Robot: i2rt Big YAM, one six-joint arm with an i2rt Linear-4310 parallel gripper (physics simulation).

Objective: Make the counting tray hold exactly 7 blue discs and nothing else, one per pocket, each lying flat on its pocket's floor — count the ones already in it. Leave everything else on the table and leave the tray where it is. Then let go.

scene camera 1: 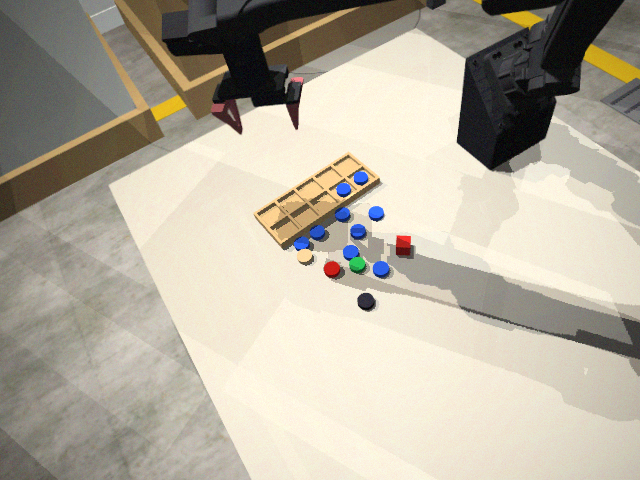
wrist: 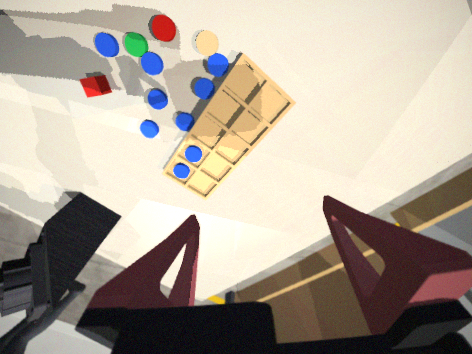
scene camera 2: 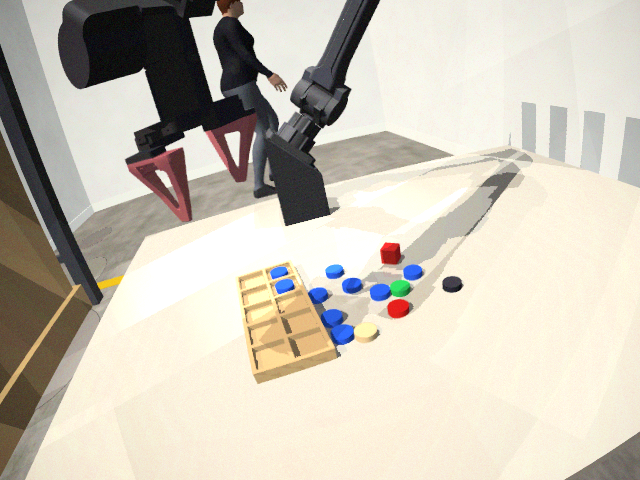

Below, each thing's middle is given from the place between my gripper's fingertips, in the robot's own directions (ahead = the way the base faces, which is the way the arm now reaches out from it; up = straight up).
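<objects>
Wooden counting tray (scene camera 2: 284, 334) in sight. My gripper: 5 cm past the tray, 2 cm to the right of it, 19 cm above it.
</objects>
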